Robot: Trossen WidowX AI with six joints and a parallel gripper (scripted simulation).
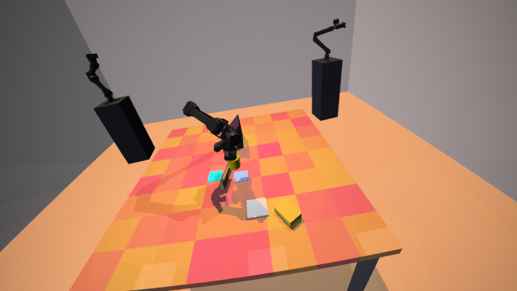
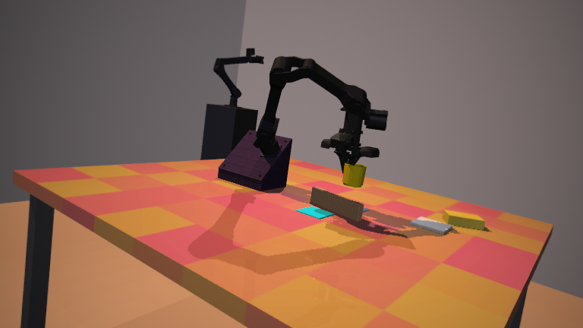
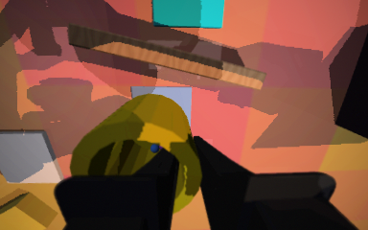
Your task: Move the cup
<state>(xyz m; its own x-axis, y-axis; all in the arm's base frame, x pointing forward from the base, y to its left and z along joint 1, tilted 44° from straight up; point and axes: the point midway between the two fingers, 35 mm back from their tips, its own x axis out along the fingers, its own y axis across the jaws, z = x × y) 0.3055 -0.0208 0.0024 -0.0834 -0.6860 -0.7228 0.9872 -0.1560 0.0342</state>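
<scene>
My gripper tip is 2 cm past the cyan pad, 14 cm to the left of it and 12 cm above it. From my gripper tip the other things lie so: wooden wall (6 cm to the right, 10 cm below); then blue marble (3 cm ahead, 2 cm to the left, 2 cm below); then yellow cup (2 cm ahead).
</scene>
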